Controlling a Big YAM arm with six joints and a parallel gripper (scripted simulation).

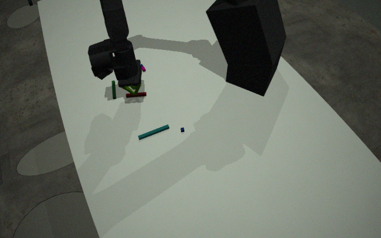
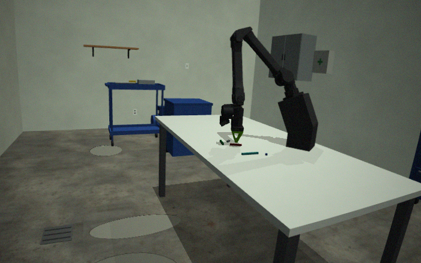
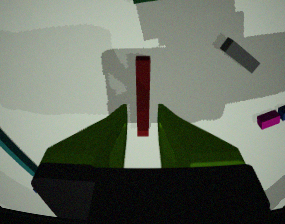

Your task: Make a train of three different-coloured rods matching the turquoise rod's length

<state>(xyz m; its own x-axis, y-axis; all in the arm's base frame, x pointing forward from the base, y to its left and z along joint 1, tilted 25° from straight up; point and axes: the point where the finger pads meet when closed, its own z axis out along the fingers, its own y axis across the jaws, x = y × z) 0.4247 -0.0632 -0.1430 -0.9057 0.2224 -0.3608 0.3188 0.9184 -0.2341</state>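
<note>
Now: the red rod 2 cm below my hand. Also, from my hand: green rod (7 cm ahead, 6 cm to the right, 2 cm below); then magenta rod (11 cm to the right, 6 cm behind, 2 cm below); then grey rod (8 cm to the right, 2 cm below, 1 cm ahead).
</note>
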